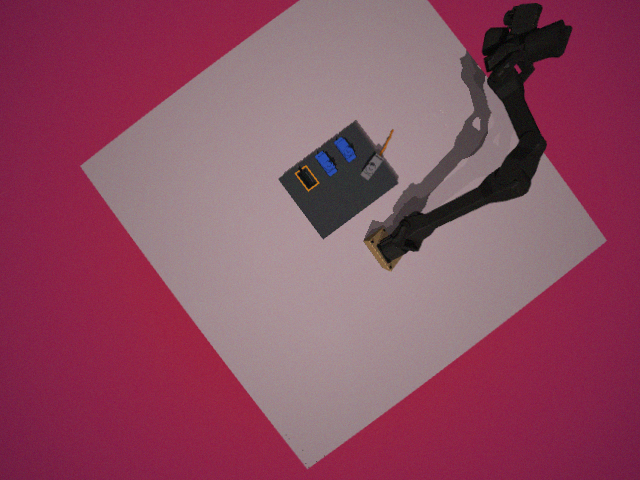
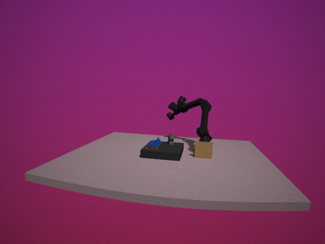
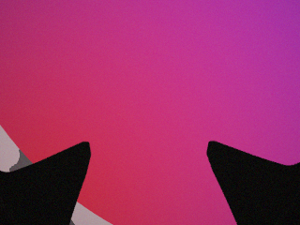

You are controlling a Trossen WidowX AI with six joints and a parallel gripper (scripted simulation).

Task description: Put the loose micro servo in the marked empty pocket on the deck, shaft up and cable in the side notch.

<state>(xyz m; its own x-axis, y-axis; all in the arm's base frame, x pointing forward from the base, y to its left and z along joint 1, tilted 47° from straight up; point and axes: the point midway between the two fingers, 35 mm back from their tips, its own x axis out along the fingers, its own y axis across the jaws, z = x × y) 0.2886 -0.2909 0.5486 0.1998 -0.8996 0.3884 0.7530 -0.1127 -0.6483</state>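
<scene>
The dark deck is 80 mm behind my gripper tip, 630 mm to the left of it and 180 mm below it.
</scene>
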